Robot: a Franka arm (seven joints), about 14 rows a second.
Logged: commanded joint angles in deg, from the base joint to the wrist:
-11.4, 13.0, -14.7, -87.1, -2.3, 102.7, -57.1
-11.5, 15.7, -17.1, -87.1, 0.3, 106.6, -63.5
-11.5, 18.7, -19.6, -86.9, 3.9, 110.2, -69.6
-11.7, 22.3, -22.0, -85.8, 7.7, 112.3, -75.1
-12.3, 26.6, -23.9, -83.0, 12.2, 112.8, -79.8
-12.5, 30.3, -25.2, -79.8, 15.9, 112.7, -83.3
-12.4, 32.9, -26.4, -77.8, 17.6, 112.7, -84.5
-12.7, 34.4, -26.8, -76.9, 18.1, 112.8, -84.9
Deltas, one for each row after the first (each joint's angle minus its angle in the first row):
-0.1, 2.7, -2.4, 0.0, 2.6, 3.9, -6.4
-0.1, 5.7, -4.9, 0.2, 6.2, 7.5, -12.5
-0.3, 9.3, -7.3, 1.3, 10.0, 9.6, -18.0
-0.9, 13.6, -9.2, 4.1, 14.5, 10.1, -22.7
-1.1, 17.3, -10.5, 7.3, 18.2, 10.0, -26.2
-1.0, 19.9, -11.7, 9.3, 19.9, 10.0, -27.4
-1.3, 21.4, -12.1, 10.2, 20.4, 10.1, -27.8

